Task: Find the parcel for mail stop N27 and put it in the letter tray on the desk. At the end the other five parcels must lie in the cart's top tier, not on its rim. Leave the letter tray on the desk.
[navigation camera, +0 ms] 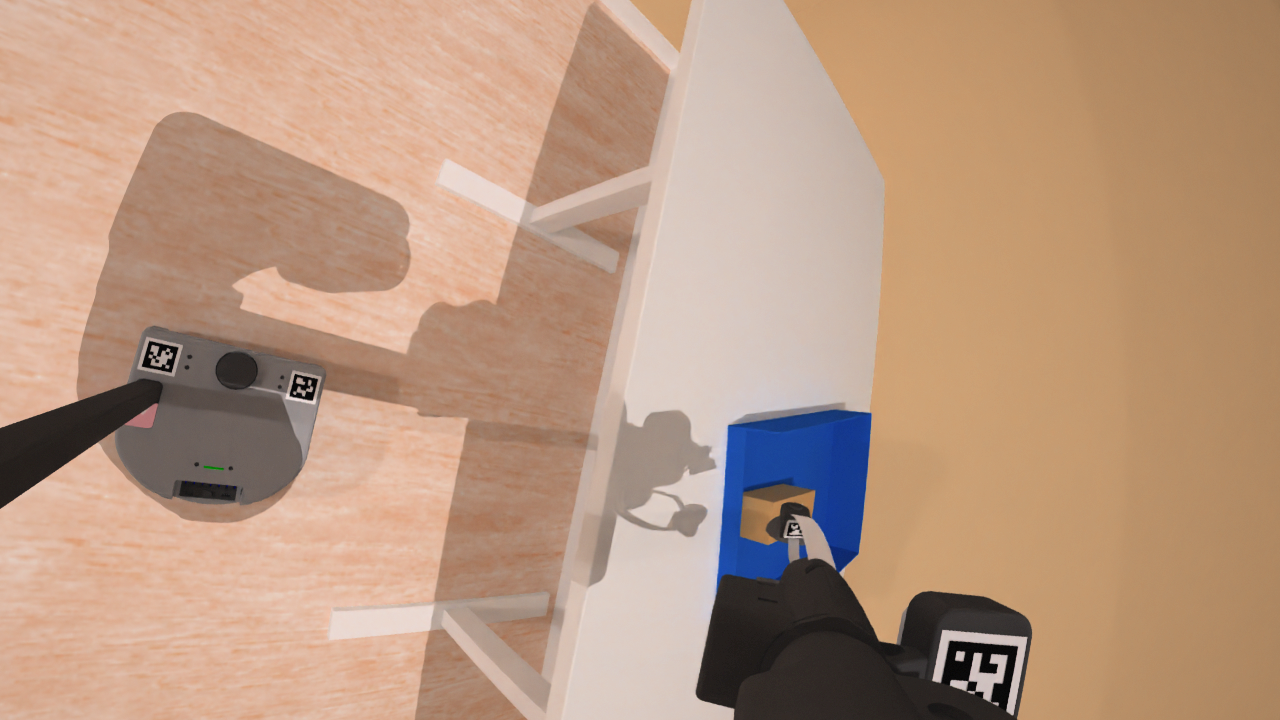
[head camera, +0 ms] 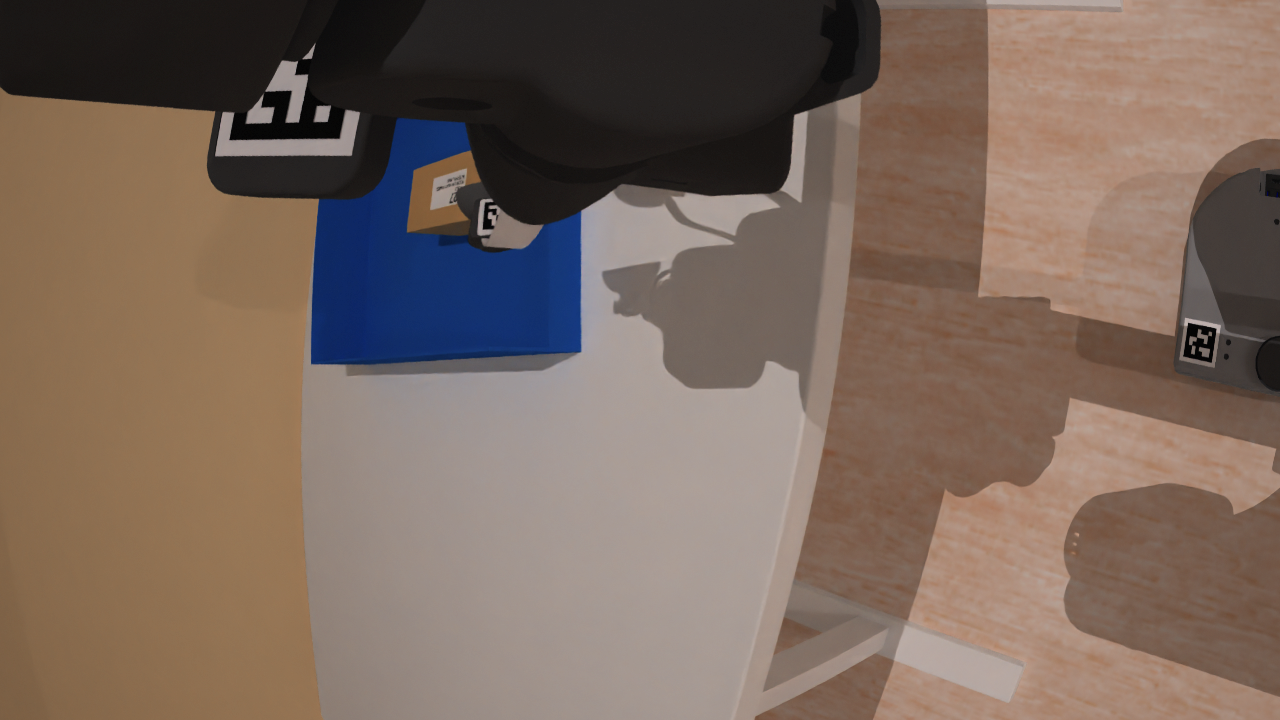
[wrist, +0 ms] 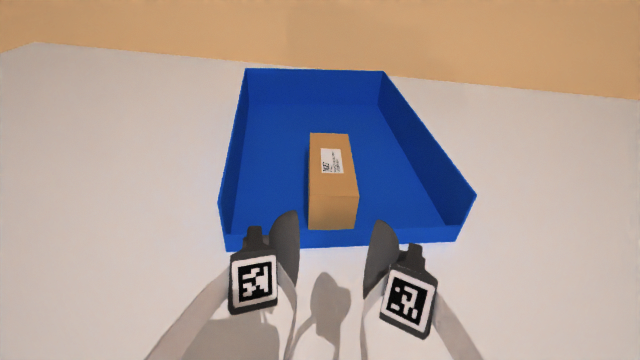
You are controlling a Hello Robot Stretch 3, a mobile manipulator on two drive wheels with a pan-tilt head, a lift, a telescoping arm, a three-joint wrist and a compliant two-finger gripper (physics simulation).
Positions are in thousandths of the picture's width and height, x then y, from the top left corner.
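Note:
A white desk (head camera: 483, 731) is visible, also in the navigation camera view (navigation camera: 590, 409) and the wrist view (wrist: 187, 432). A blue letter tray (head camera: 297, 410) appears as well; the tray is found again in the wrist view (wrist: 632, 493) and the navigation camera view (navigation camera: 647, 627). The gripper (head camera: 393, 217) is visible too, with further sightings of it in the navigation camera view (navigation camera: 613, 767) and the wrist view (wrist: 521, 671).

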